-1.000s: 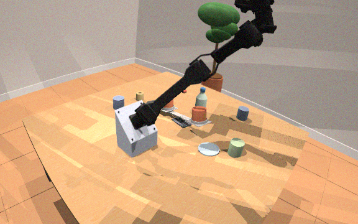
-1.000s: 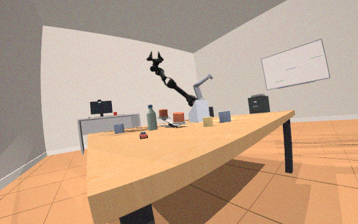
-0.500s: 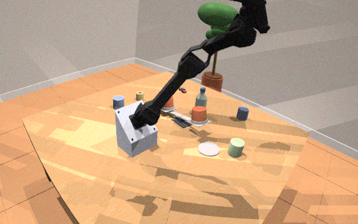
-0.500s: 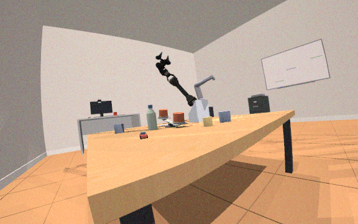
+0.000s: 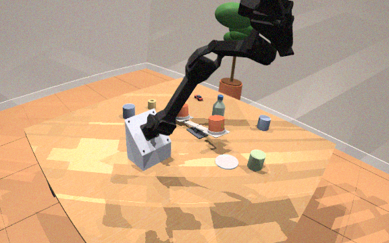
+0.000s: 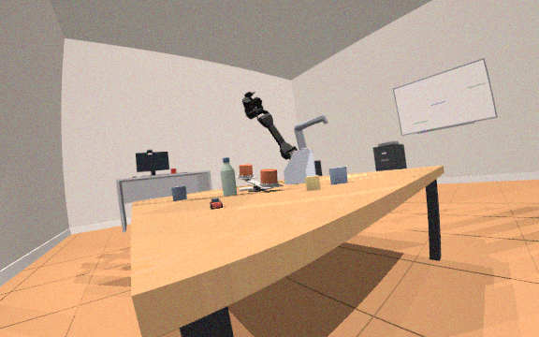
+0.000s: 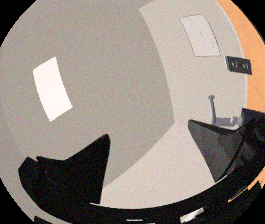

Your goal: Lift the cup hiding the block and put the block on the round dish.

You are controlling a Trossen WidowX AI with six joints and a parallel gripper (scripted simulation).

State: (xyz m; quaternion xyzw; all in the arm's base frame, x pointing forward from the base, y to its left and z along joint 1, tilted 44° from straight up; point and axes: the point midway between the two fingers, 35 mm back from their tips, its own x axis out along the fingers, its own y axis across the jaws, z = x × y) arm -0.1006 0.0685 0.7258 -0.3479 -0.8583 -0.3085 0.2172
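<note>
The pale green block lies 440 mm ahead of my gripper tip, 600 mm to the left of it and 680 mm below it. The rest, counted from my gripper tip: round pale blue dish 330 mm ahead, 220 mm to the left, 720 mm below; red cup 400 mm ahead, 330 mm to the left, 610 mm below; green cup 410 mm ahead, 100 mm to the left, 690 mm below.
</note>
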